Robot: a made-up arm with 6 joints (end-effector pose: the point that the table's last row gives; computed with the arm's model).
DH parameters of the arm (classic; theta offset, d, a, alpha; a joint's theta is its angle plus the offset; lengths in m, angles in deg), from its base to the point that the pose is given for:
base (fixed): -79.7 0 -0.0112 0
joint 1: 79.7 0.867 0.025 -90
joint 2: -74.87 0 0.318 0
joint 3: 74.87 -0.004 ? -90
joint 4: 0 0.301 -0.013 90
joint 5: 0 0.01 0.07 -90
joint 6: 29.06 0 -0.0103 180
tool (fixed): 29.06 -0.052 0 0
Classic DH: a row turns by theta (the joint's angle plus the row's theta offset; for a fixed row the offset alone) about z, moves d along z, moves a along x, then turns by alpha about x.
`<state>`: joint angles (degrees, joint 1 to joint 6).
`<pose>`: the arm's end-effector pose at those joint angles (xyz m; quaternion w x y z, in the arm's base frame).
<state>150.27 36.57 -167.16 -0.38 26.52 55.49</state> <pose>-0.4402 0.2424 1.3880 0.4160 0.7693 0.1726 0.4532</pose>
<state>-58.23 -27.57 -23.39 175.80 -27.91 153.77</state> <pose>0.0836 -0.1642 0.9793 0.9490 -0.1514 -0.1322 -0.2427</pose>
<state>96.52 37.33 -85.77 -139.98 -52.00 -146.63</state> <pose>-0.1009 0.4983 0.8937 0.9148 0.0849 0.2506 0.3052</pose>
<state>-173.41 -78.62 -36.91 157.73 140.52 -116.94</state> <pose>0.0587 -0.0163 1.2932 0.4521 -0.6106 -0.4757 0.4433</pose>
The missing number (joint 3, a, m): 0.077
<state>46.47 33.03 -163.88 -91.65 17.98 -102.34</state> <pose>0.3153 0.3896 1.3793 0.0820 0.8824 0.1894 -0.4229</pose>
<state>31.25 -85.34 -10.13 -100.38 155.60 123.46</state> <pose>0.0584 -0.0827 1.0833 0.0625 -0.4498 -0.5397 -0.7088</pose>
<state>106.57 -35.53 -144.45 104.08 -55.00 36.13</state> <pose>0.1160 -0.1262 1.4421 0.0219 -0.7406 -0.4881 0.4613</pose>
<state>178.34 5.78 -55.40 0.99 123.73 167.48</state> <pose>-0.3832 0.0173 0.9269 0.7945 -0.0829 -0.5969 0.0750</pose>
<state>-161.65 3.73 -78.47 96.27 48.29 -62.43</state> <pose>-0.4912 -0.1580 1.1471 0.1505 -0.3872 -0.5494 -0.7250</pose>
